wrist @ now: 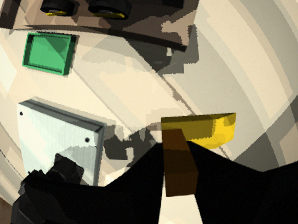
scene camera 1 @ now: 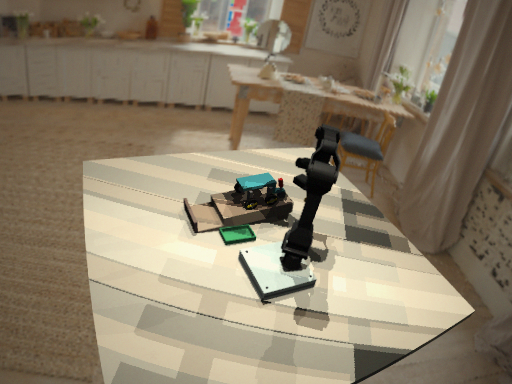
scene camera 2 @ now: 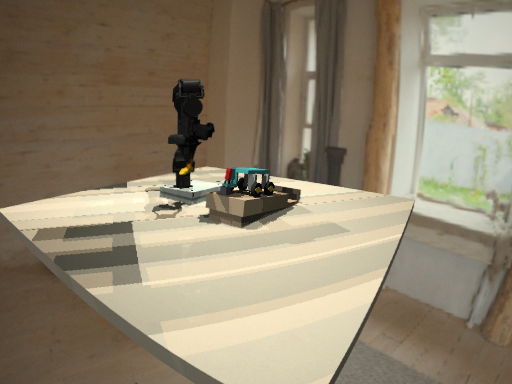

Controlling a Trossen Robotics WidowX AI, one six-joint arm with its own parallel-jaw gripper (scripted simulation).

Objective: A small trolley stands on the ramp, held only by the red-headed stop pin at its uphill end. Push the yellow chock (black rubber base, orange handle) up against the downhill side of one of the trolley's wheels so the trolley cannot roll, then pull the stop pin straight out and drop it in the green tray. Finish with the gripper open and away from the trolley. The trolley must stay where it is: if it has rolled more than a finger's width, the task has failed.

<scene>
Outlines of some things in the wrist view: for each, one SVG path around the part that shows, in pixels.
My gripper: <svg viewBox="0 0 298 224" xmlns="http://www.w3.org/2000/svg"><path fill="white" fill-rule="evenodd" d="M164 147L162 147L162 143L154 144L133 167L122 173L116 180L110 181L108 185L78 185L39 179L39 177L35 179L33 177L33 179L25 183L25 193L27 193L29 201L35 206L37 213L43 218L44 224L158 224L158 221L160 221L162 185L164 185L165 175ZM186 141L189 145L190 153L192 153L194 164L196 164L198 169L196 194L194 194L196 197L194 198L196 198L196 204L198 205L198 210L200 210L198 213L200 213L202 224L298 224L298 160L293 164L290 163L283 165L283 167L270 169L270 171L259 172L245 167L245 165L234 163L234 161L226 159L226 157L218 155L217 152L214 153L208 148L201 147L200 144L193 143L193 141Z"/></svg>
A yellow chock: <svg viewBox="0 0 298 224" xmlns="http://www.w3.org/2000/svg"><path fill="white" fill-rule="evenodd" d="M237 113L161 117L166 197L192 196L192 194L196 194L198 169L196 164L194 164L192 153L190 153L190 148L186 141L193 141L193 143L200 144L201 147L208 149L221 147L221 145L234 137L235 115Z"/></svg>
</scene>
